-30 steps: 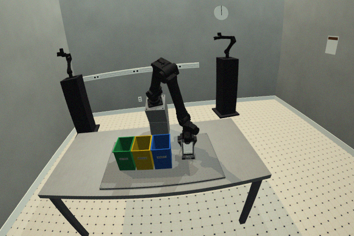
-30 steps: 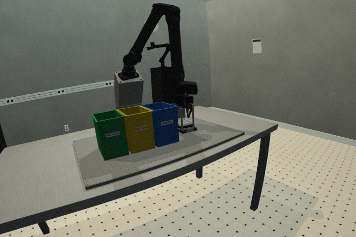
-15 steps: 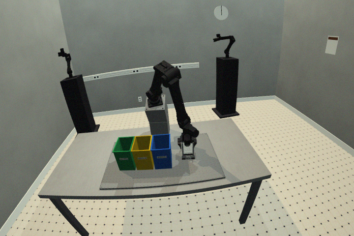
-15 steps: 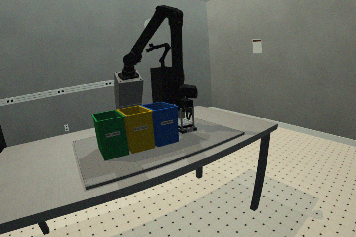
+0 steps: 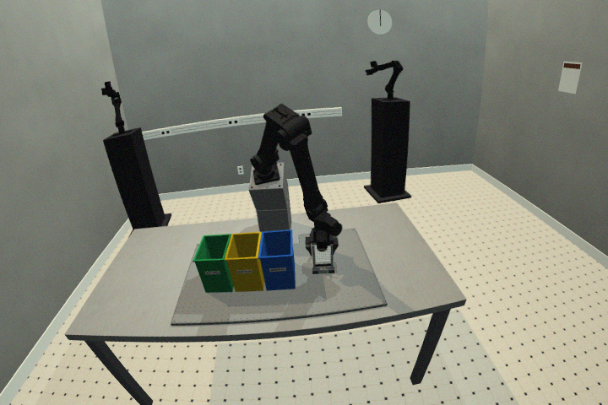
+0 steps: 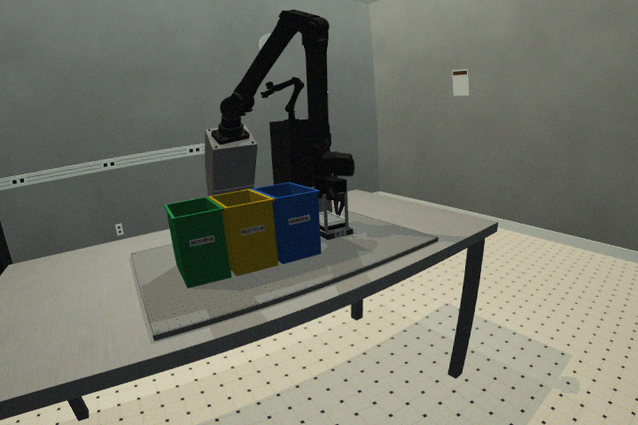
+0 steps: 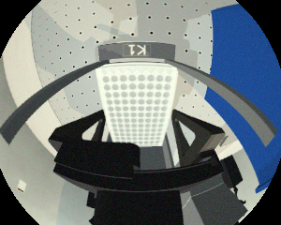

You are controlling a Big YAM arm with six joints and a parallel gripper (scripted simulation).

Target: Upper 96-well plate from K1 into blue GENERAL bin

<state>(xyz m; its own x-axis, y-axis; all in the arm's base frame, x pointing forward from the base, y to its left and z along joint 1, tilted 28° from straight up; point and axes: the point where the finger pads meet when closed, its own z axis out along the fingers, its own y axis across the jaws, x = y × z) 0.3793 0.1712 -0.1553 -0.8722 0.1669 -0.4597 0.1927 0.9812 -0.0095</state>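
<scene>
Now: the white 96-well plate right at my hand. Round my hand: yellow bin: 30 mm ahead, 330 mm to the right, 50 mm above; then green bin: 10 mm ahead, 460 mm to the right, 50 mm above; then blue general bin: 60 mm ahead, 200 mm to the right, 50 mm above.
</scene>
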